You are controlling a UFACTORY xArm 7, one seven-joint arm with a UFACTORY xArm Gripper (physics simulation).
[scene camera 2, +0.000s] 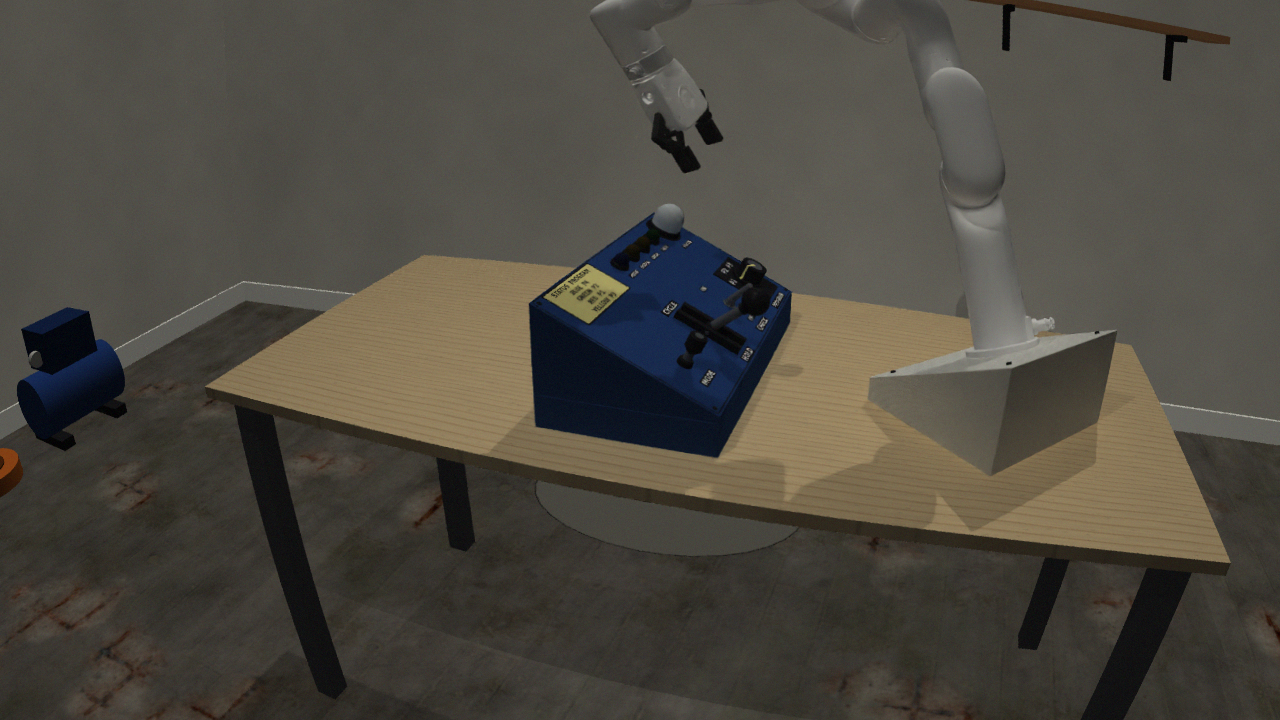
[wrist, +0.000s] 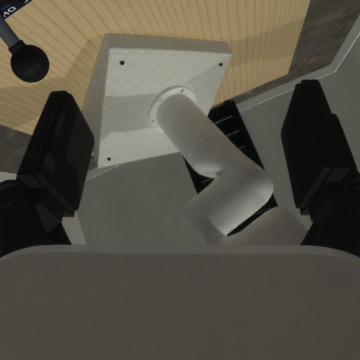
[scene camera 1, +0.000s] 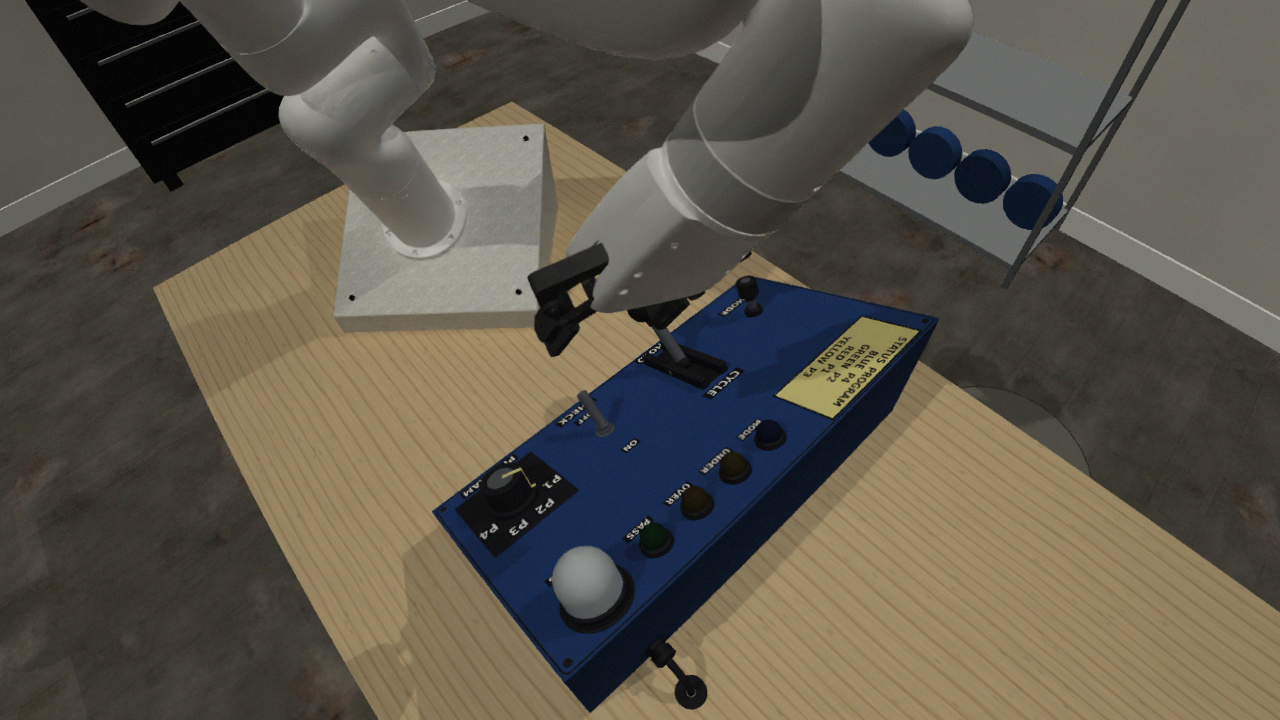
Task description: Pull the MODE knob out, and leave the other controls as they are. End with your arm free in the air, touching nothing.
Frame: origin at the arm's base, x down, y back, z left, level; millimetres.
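Seen in the pictures: gripper, fingertip midpoint: point(scene camera 2: 704, 156) point(scene camera 1: 601, 324); arm's base, link origin: point(scene camera 2: 1003, 350) point(scene camera 1: 426, 220).
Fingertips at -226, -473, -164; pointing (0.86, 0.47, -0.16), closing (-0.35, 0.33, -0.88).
Observation:
Pixels of each thing's top centre, then the offset from my fingertips to it, as dx, dy, dz. "spot": a spot on its surface instead. Level surfaces: height alone.
- MODE knob, top centre: point(scene camera 1: 748, 279) point(scene camera 2: 696, 332) +183, +7, +268
- black-balled lever, top centre: point(scene camera 1: 667, 324) point(scene camera 2: 729, 300) +178, +46, +154
- grey toggle, top centre: point(scene camera 1: 591, 400) point(scene camera 2: 740, 282) +191, +60, +34
- black PROGRAM dial, top centre: point(scene camera 1: 501, 478) point(scene camera 2: 751, 259) +190, +76, -85
- white dome, surface spot: point(scene camera 1: 586, 580) spot: +113, -73, -131
- yellow label, surface spot: point(scene camera 1: 848, 365) point(scene camera 2: 587, 290) spot: +159, -146, +195
- wooden table, surface height: dx +321
The MODE knob point(scene camera 1: 748, 288) point(scene camera 2: 694, 342) is a small black cap on a short stem at one corner of the blue control panel point(scene camera 1: 680, 447) point(scene camera 2: 617, 358). It does not show in the wrist view. Beside it, the black-balled lever point(scene camera 2: 729, 317) point(wrist: 30, 63) stands in its slot; in scene camera 1 its upper end is hidden. A grey toggle point(scene camera 1: 595, 413) and a black PROGRAM dial point(scene camera 1: 508, 490) point(scene camera 2: 750, 266) are further along. My gripper point(scene camera 1: 608, 329) point(scene camera 2: 700, 150) point(wrist: 182, 109) is wide open and empty, high above the panel and apart from the knob.
A white dome point(scene camera 1: 586, 580) point(scene camera 2: 667, 218) and several lamps line the panel's upper edge, near a yellow label point(scene camera 1: 848, 365) point(scene camera 2: 587, 293). The arm's pale base block point(scene camera 1: 492, 197) point(scene camera 2: 939, 402) point(wrist: 125, 80) stands on the wooden table point(scene camera 1: 1029, 555) point(scene camera 2: 384, 358).

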